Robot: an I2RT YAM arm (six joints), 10 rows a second.
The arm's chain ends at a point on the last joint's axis. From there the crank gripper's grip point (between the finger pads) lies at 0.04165 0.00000 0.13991 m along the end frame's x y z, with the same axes.
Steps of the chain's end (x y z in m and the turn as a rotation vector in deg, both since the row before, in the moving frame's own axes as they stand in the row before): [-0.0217, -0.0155, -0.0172, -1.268, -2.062, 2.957]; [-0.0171, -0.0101, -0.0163, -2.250, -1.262, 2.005]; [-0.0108, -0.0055, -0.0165, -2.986, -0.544, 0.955]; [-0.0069, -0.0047, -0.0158, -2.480, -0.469, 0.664]
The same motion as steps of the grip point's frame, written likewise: [-0.0269, -0.0104, -0.0159, -1.268, -2.062, 2.957]; [-0.0203, -0.0032, -0.0156, -2.250, -1.262, 2.005]; [-0.0122, 0.0025, -0.0163, -2.986, -0.544, 0.955]; [-0.0081, 0.0018, -0.0156, -2.480, -0.469, 0.664]
